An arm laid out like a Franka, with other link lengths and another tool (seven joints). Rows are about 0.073 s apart.
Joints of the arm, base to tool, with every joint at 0 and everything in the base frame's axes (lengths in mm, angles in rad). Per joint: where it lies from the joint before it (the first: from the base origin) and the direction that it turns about. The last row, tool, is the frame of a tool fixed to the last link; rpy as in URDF.
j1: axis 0 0 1 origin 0 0 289.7
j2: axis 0 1 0 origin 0 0 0
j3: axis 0 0 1 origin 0 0 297
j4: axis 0 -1 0 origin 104 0 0
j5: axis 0 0 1 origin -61.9 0 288
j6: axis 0 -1 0 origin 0 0 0
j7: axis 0 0 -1 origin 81 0 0
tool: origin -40 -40 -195.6 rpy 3.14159 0.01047 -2.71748
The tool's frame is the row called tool.
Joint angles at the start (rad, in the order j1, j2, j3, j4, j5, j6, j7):
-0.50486 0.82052 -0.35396 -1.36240 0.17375 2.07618 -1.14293
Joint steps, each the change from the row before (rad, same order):
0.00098 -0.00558 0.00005 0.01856 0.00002 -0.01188 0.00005
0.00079 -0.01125 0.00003 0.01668 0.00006 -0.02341 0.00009
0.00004 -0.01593 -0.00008 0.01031 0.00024 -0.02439 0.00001
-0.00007 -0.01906 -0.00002 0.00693 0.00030 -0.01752 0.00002
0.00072 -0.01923 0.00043 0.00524 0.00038 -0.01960 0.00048
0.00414 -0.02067 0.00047 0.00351 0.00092 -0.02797 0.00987
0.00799 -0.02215 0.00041 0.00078 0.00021 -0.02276 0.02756
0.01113 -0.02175 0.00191 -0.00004 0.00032 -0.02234 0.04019
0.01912 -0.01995 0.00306 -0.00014 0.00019 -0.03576 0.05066
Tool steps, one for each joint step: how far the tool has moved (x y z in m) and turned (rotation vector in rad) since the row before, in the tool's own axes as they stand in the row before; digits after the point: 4 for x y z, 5 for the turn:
-0.0022 -0.0035 -0.0092 0.01168 -0.00347 -0.00342
-0.0018 -0.0013 -0.0109 0.00360 -0.00518 -0.00235
-0.0007 0.0003 -0.0113 0.00071 -0.00630 -0.00023
-0.0004 -0.0002 -0.0126 0.00718 -0.00720 0.00046
-0.0010 0.0008 -0.0118 0.00358 -0.00743 0.00003
-0.0030 0.0035 -0.0113 -0.00486 -0.00814 0.00647
-0.0047 0.0043 -0.0118 -0.00070 -0.00764 0.02038
-0.0072 0.0057 -0.0112 -0.00179 -0.00819 0.02864
-0.0121 0.0101 -0.0088 -0.01707 -0.00582 0.02998

